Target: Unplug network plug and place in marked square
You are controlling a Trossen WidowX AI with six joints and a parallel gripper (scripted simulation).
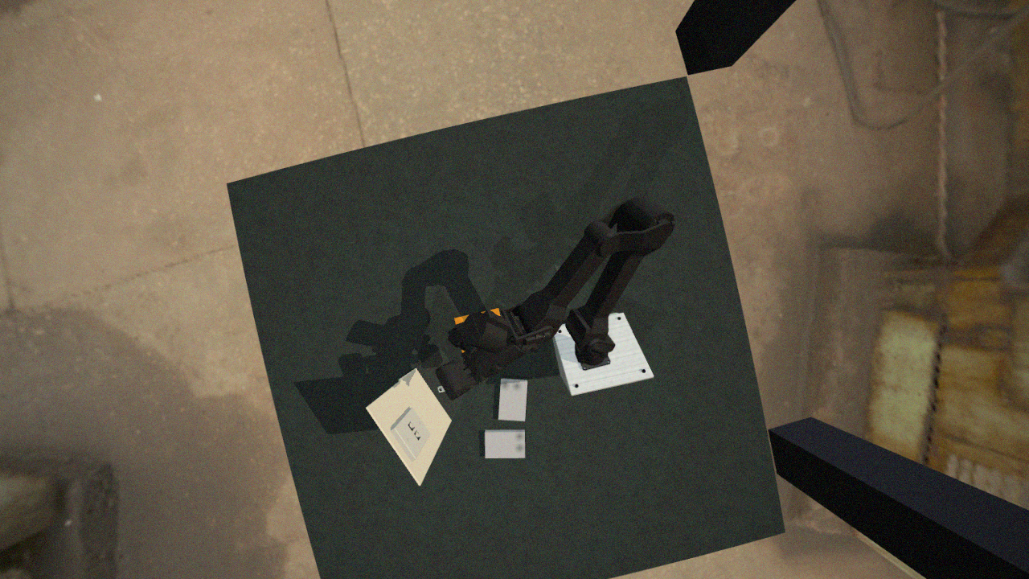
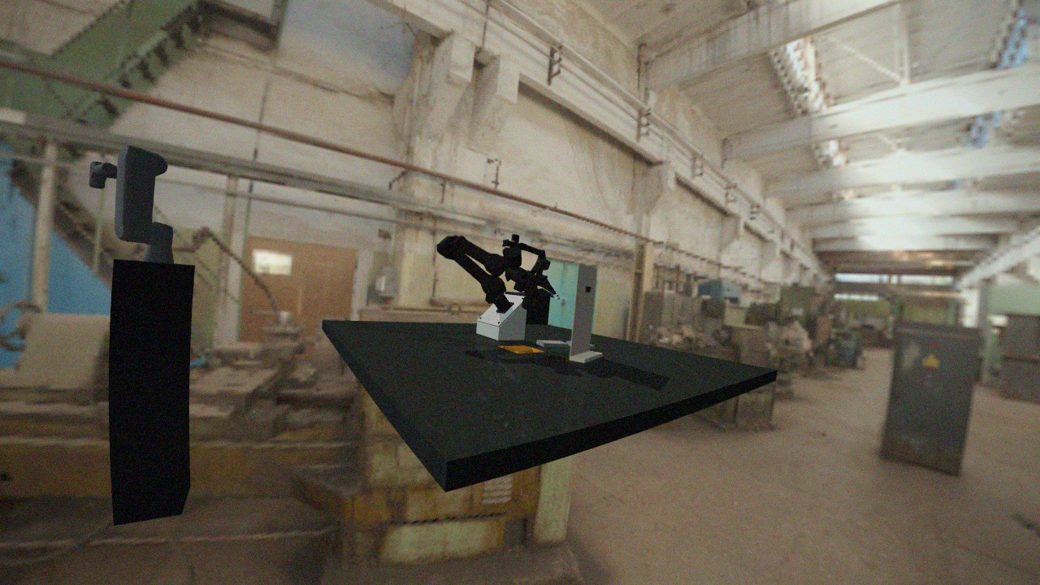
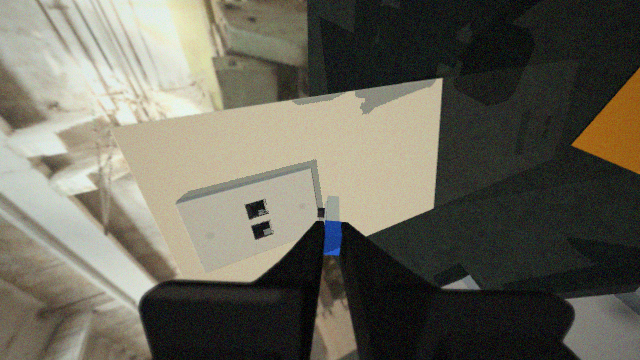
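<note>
Now: gripper tip 70 mm past the orange marked square, 70 mm to the left of it and 200 mm above it. From my gripper tip the other things lie so: upright panel: 100 mm ahead, 60 mm to the left, 60 mm below; network plug: 10 mm ahead.
</note>
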